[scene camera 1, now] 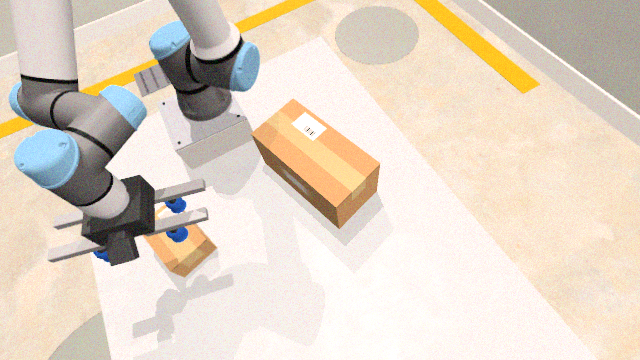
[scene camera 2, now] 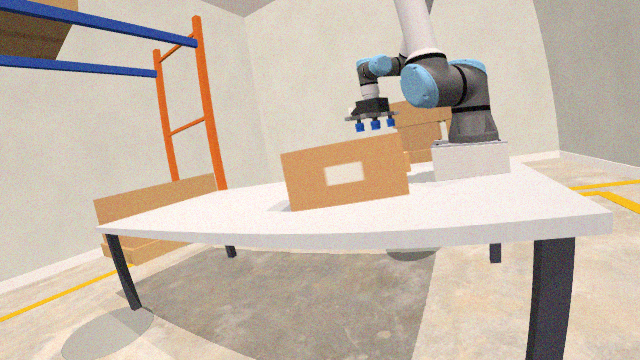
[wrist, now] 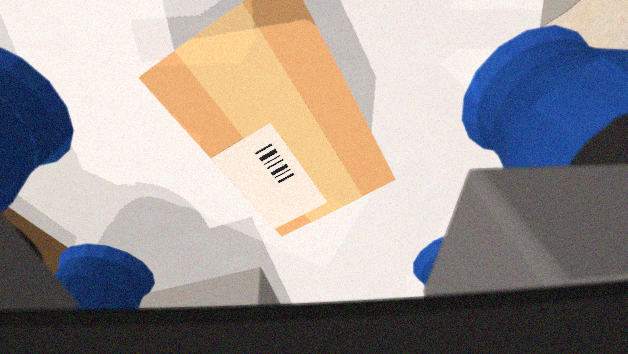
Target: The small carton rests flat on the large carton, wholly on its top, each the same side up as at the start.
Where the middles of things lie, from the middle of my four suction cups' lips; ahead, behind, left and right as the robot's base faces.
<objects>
Right now the small carton (scene camera 1: 181, 258) is 30 mm behind my suction cup and 160 mm below it. Round my suction cup: large carton (scene camera 1: 333, 174): 50 mm behind, 400 mm to the left, 120 mm below.
</objects>
